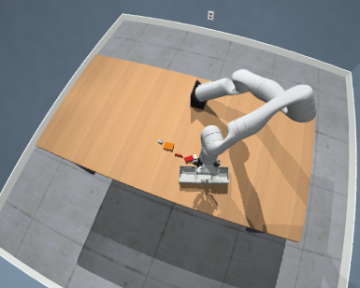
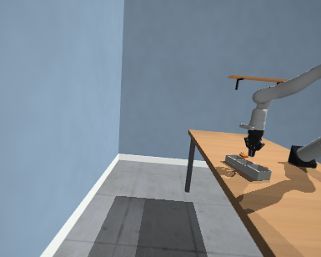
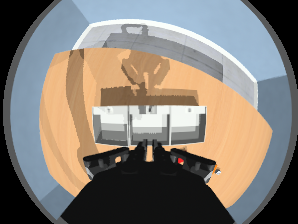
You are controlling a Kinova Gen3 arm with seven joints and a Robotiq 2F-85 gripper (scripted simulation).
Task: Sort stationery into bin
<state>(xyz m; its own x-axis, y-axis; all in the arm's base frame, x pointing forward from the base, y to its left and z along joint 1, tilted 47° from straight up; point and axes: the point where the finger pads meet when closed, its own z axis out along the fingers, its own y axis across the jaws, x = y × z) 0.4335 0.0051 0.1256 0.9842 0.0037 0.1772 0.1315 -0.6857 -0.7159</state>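
Now: the grey bin row 2 cm ahead of my hand and 7 cm below it. The rest, counted from my hand: small pale piece (12 cm behind, 27 cm to the right, 9 cm below); orange block (10 cm behind, 21 cm to the right, 9 cm below); red-and-white item (6 cm behind, 7 cm to the right, 9 cm below).
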